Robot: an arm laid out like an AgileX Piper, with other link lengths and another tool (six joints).
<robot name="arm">
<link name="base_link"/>
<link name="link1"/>
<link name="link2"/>
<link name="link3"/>
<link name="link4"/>
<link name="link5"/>
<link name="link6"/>
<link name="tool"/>
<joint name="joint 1" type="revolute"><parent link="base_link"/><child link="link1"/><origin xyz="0 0 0.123" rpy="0 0 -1.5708"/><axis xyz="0 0 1"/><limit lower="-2.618" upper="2.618"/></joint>
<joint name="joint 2" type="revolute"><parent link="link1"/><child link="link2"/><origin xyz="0 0 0" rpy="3.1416 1.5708 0"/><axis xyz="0 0 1"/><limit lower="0" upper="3.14"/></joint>
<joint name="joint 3" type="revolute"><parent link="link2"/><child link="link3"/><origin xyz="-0.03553 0.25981 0" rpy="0 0 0"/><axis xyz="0 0 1"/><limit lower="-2.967" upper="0"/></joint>
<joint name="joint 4" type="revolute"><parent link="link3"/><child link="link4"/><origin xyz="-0.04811 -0.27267 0" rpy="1.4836 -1.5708 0"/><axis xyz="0 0 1"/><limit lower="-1.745" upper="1.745"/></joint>
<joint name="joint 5" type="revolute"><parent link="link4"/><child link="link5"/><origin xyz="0 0 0" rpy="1.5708 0 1.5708"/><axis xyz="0 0 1"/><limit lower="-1.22" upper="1.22"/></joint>
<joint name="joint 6" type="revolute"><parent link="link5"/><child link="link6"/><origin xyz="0 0.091 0" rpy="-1.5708 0 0"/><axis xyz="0 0 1"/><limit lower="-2.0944" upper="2.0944"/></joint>
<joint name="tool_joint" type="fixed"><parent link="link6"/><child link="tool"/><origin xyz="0.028 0.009 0.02" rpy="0 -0.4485 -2.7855"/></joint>
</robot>
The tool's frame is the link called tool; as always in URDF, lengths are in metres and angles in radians.
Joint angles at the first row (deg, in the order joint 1, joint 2, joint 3, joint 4, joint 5, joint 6):
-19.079 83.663 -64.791 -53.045 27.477 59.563
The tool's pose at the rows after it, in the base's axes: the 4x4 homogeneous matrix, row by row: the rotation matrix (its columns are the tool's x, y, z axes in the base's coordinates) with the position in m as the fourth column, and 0 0 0 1 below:
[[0.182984 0.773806 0.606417 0.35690], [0.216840 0.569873 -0.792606 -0.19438], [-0.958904 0.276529 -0.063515 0.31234], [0 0 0 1]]
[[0.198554 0.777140 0.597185 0.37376], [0.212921 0.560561 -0.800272 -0.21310], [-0.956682 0.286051 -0.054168 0.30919], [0 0 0 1]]
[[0.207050 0.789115 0.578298 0.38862], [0.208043 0.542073 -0.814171 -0.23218], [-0.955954 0.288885 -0.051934 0.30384], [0 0 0 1]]
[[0.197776 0.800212 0.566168 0.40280], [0.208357 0.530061 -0.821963 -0.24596], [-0.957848 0.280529 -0.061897 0.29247], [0 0 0 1]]
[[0.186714 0.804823 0.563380 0.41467], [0.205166 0.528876 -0.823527 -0.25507], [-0.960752 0.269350 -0.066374 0.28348], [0 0 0 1]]
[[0.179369 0.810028 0.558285 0.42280], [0.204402 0.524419 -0.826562 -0.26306], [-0.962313 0.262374 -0.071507 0.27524], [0 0 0 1]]
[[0.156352 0.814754 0.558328 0.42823], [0.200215 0.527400 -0.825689 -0.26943], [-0.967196 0.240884 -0.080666 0.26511], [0 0 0 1]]
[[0.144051 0.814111 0.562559 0.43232], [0.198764 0.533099 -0.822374 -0.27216], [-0.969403 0.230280 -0.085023 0.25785], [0 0 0 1]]
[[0.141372 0.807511 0.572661 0.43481], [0.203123 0.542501 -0.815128 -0.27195], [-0.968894 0.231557 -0.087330 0.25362], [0 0 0 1]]
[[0.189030 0.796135 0.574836 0.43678], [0.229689 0.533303 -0.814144 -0.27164], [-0.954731 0.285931 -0.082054 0.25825], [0 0 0 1]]
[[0.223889 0.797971 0.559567 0.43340], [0.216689 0.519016 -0.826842 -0.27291], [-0.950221 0.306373 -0.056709 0.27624], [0 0 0 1]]
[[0.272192 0.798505 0.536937 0.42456], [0.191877 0.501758 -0.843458 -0.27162], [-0.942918 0.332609 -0.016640 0.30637], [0 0 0 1]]
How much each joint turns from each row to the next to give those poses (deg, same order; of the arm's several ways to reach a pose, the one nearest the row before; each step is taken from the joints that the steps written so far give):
-2.205 5.305 -5.130 -0.127 -1.489 0.128
-1.781 5.104 -5.002 -0.132 -1.373 0.082
-1.543 5.046 -5.070 -0.003 -0.265 0.039
-0.802 4.684 -4.027 -0.028 0.075 -0.117
-0.399 3.653 -3.282 0.002 0.001 -0.548
-0.436 2.843 -2.469 0.000 -0.001 -0.257
-0.441 2.231 -1.392 -0.124 -0.110 -0.922
-0.141 1.415 -0.703 -0.417 -0.403 -0.142
0.000 0.557 0.000 -0.004 -0.859 -0.089
-0.001 0.001 -0.775 1.649 -1.139 1.050
-0.095 -1.190 -1.368 0.524 1.214 0.132
0.000 -2.691 -1.337 0.558 2.022 0.003

